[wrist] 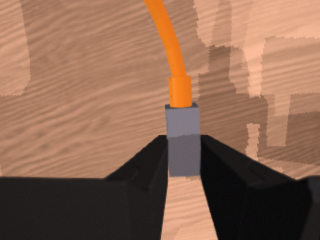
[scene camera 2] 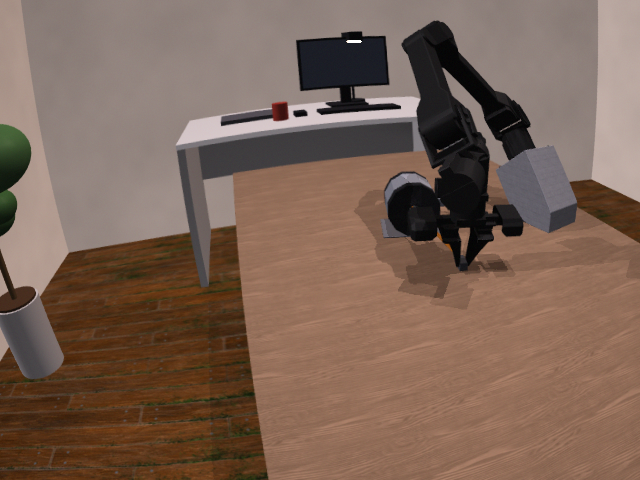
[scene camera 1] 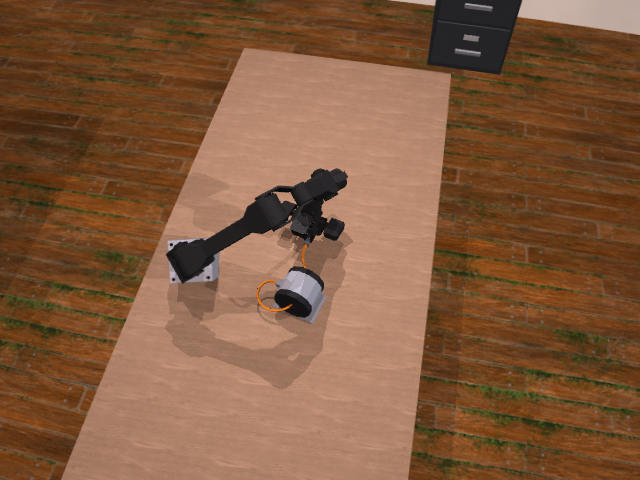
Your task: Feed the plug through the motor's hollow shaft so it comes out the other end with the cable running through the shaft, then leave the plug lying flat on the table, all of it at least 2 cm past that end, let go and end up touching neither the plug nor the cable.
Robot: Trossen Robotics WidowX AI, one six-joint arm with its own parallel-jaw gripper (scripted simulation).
Scene:
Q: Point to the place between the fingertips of my gripper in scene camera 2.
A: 461,265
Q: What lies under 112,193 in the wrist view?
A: My gripper.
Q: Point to a grey plug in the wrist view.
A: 182,124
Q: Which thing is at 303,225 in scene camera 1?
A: My gripper.

